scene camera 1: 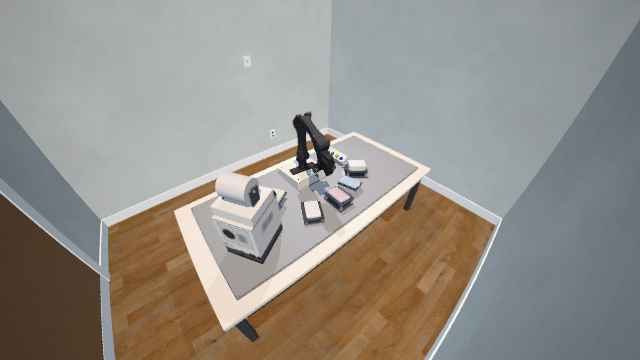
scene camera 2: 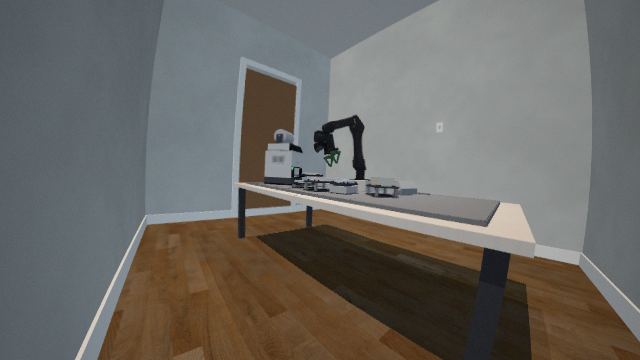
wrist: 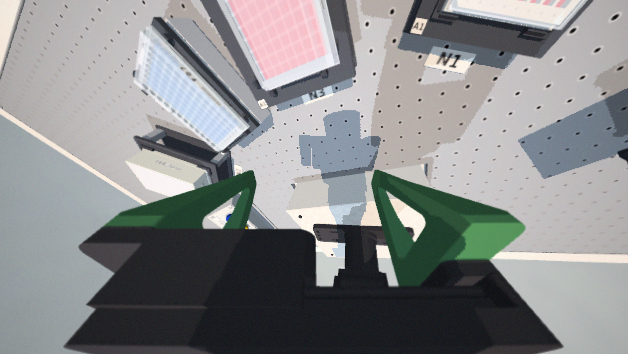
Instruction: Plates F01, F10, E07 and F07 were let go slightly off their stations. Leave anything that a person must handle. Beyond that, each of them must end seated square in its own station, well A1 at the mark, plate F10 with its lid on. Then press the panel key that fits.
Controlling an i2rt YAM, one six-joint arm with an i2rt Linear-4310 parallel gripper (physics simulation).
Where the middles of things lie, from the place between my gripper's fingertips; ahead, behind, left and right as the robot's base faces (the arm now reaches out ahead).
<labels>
The pale blue well plate (wrist: pixel 161 71) is 50 mm ahead of my hand, 180 mm to the left of it and 90 mm below it.
</labels>
